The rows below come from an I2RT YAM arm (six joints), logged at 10 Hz.
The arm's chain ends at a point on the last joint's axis. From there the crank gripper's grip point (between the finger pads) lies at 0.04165 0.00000 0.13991 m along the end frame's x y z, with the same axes.
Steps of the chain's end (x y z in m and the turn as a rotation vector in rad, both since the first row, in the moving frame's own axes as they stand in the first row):
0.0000 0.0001 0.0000 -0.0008 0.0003 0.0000
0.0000 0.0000 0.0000 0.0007 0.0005 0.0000
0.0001 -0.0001 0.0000 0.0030 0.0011 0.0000
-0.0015 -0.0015 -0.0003 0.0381 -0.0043 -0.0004
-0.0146 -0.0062 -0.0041 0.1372 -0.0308 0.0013
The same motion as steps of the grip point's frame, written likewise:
0.0000 0.0002 0.0000 -0.0008 0.0003 0.0000
0.0001 -0.0001 0.0000 0.0007 0.0005 0.0000
0.0003 -0.0005 0.0000 0.0030 0.0011 0.0000
-0.0021 -0.0068 -0.0002 0.0381 -0.0043 -0.0004
-0.0189 -0.0254 -0.0042 0.1372 -0.0308 0.0013

